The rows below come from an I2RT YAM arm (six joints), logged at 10 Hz.
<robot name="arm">
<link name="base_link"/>
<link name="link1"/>
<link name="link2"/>
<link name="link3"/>
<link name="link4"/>
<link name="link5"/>
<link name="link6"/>
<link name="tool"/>
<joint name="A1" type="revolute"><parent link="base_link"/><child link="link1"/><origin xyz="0 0 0.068" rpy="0 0 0"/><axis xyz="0 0 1"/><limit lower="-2.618" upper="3.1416"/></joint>
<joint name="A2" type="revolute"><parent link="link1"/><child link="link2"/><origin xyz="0.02 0.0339 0.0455" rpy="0 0 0"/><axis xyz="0 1 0"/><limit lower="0" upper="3.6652"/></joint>
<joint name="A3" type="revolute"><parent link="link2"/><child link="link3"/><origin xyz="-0.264 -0.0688 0" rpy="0 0 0"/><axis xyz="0 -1 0"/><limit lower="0" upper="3.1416"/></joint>
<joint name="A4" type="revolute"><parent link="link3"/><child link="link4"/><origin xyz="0.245 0.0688 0.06" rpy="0 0 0"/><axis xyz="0 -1 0"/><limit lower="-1.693" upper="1.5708"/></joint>
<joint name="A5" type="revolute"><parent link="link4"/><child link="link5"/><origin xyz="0.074 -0.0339 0.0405" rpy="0 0 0"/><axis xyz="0 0 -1"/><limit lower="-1.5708" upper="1.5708"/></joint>
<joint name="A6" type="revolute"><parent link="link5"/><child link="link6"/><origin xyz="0.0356 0 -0.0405" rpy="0 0 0"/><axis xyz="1 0 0"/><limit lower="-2.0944" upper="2.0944"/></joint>
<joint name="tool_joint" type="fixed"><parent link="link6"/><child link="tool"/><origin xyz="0 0 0" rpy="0 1.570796 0"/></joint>
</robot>
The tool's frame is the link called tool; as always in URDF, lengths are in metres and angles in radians.
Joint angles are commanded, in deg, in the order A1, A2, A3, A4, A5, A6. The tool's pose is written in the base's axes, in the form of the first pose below.
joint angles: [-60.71 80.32 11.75 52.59 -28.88 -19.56]
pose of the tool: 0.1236 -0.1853 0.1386 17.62 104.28 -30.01
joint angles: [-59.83 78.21 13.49 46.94 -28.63 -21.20]
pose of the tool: 0.1279 -0.1861 0.1439 16.37 106.10 -29.54
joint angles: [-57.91 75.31 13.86 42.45 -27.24 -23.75]
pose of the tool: 0.1321 -0.1801 0.1479 13.78 107.91 -30.34
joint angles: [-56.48 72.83 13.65 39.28 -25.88 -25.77]
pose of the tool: 0.1338 -0.1738 0.1500 11.87 109.32 -31.30
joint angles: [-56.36 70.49 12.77 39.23 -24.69 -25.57]
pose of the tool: 0.1311 -0.1701 0.1535 12.23 108.39 -33.06
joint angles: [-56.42 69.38 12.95 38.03 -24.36 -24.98]
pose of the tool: 0.1303 -0.1697 0.1560 13.05 108.26 -33.04
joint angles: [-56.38 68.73 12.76 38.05 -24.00 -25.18]
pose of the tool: 0.1297 -0.1689 0.1573 12.89 107.98 -33.78
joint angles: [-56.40 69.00 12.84 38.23 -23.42 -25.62]
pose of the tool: 0.1297 -0.1697 0.1570 12.93 108.18 -34.58
